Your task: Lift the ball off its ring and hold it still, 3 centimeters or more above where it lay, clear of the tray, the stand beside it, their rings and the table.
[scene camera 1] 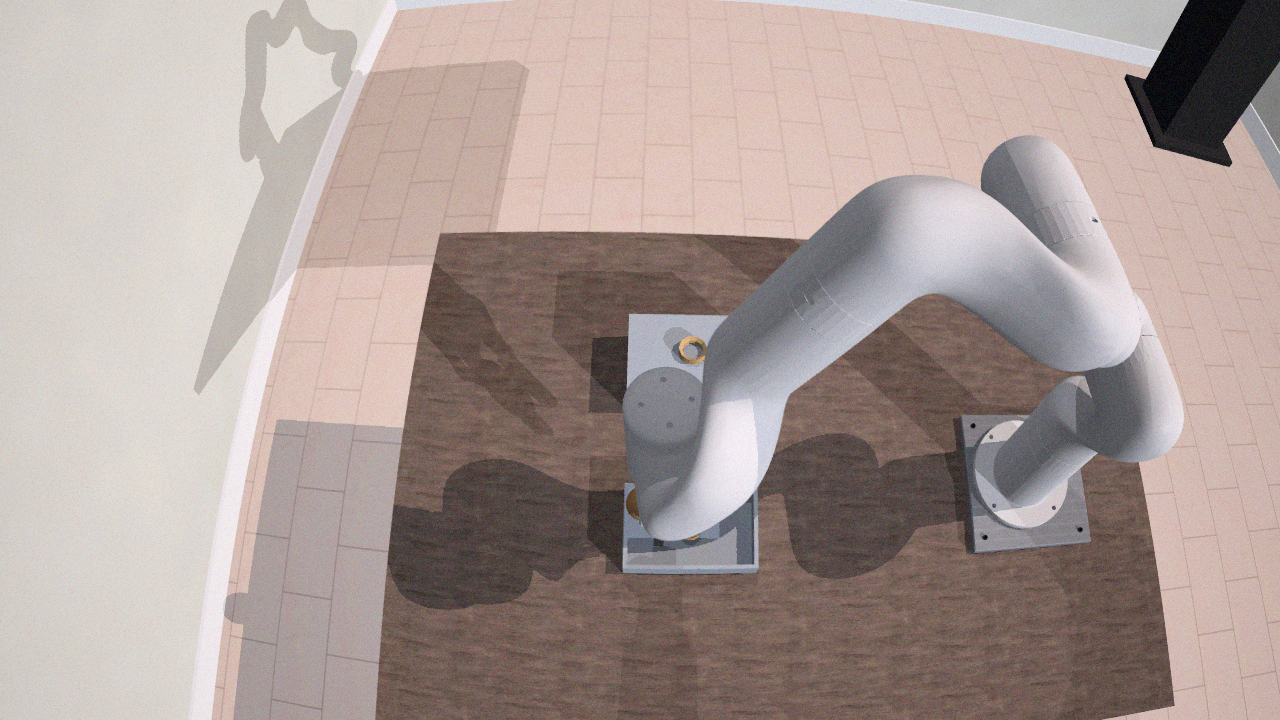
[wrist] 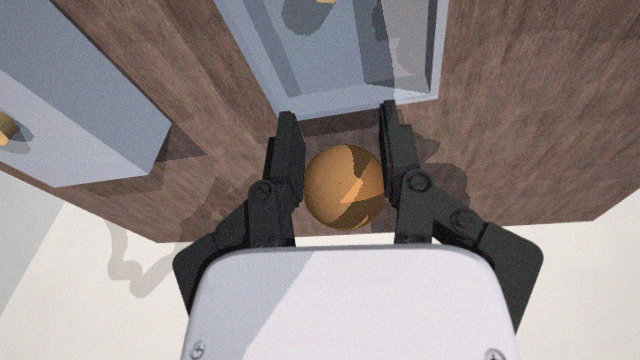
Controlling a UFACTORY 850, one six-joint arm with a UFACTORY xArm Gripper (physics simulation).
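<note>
An orange-brown ball (scene camera 1: pixel 632 503) (wrist: pixel 345 186) sits between the two black fingers of my gripper (wrist: pixel 338 124), which is shut on it. In the wrist view the ball hangs above the table, with bare wood around it, past the tray's end wall. The pale blue-grey tray (scene camera 1: pixel 689 569) (wrist: pixel 440 60) lies below. A tan ring (scene camera 1: pixel 691 537) (wrist: pixel 326 1) in the tray shows in part, well apart from the ball. In the scene view the arm hides the fingers and part of the ball, so the exact height is hard to judge.
The grey stand (scene camera 1: pixel 646 362) (wrist: pixel 75 135) is beside the tray, across a strip of brown table (scene camera 1: pixel 501 662) (wrist: pixel 525 125). A gold ring (scene camera 1: pixel 682 350) (wrist: pixel 6 127) lies on the stand. The robot's base plate (scene camera 1: pixel 1029 543) is on the right.
</note>
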